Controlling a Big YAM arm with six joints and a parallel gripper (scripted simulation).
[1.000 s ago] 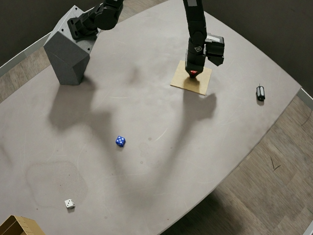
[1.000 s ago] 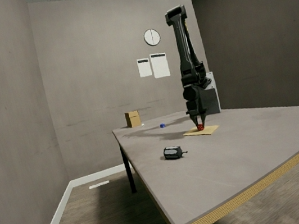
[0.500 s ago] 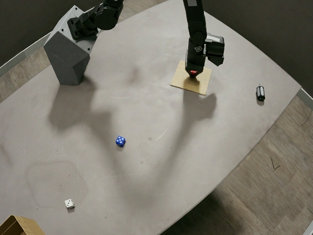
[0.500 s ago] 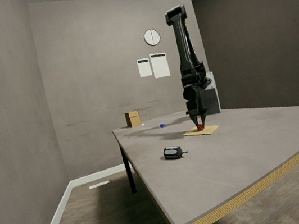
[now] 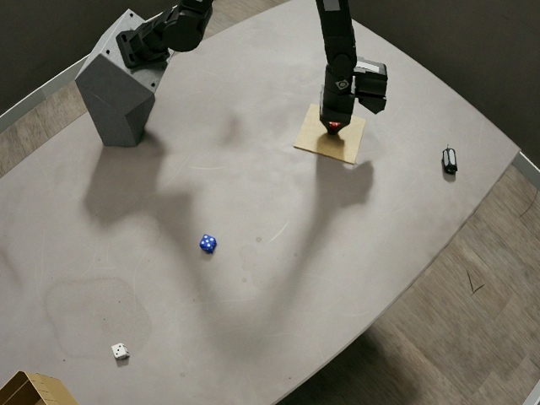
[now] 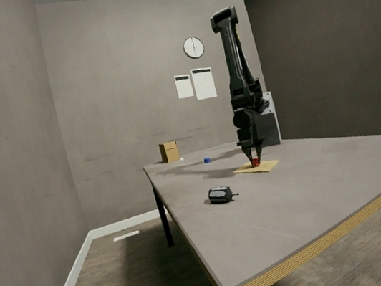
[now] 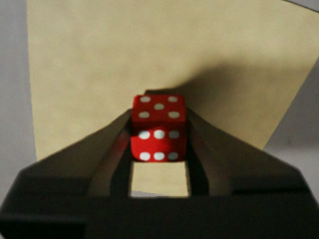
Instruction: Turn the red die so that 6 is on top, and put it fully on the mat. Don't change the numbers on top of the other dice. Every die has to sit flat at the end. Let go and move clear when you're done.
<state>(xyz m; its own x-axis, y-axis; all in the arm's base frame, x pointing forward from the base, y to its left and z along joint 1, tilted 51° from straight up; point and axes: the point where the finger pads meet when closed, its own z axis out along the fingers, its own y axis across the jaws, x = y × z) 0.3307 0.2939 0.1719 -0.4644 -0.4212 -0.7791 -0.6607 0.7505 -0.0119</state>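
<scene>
Now: hand right at the red die. Round my hand: blue die (120 mm ahead, 360 mm to the right, 10 mm below); small black device (200 mm ahead, 220 mm to the left); tan mat (20 mm below).
</scene>
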